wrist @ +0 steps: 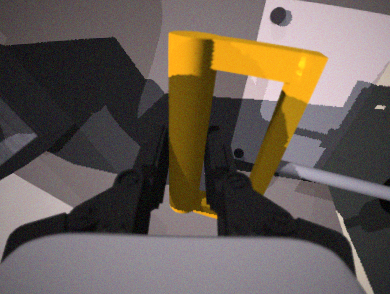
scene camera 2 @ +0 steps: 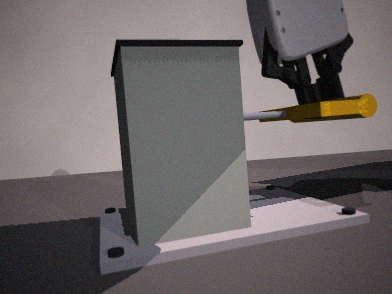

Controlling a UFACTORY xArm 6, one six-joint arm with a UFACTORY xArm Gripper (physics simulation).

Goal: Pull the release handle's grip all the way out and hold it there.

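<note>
The release handle's yellow grip (scene camera 2: 345,108) (wrist: 190,100) is a closed rectangular loop with a thick outer bar. It stands out to the right of the grey-green housing (scene camera 2: 185,135) in the scene view, at the end of a pale metal rod (scene camera 2: 257,116) (wrist: 345,181). A length of the rod shows between housing and grip. My gripper (scene camera 2: 322,97) (wrist: 187,143) comes down from above and is shut on the grip's thick outer bar, with one finger on each side of it. In the wrist view the inner finger reaches into the loop's opening.
The housing has a black top rim (scene camera 2: 180,43) and stands on a pale base plate (scene camera 2: 300,215) (wrist: 320,45). Dark bolts (scene camera 2: 348,210) (wrist: 278,15) stick up at the plate's corners. The grip hangs above the plate's right end. Dark shadows lie across the floor.
</note>
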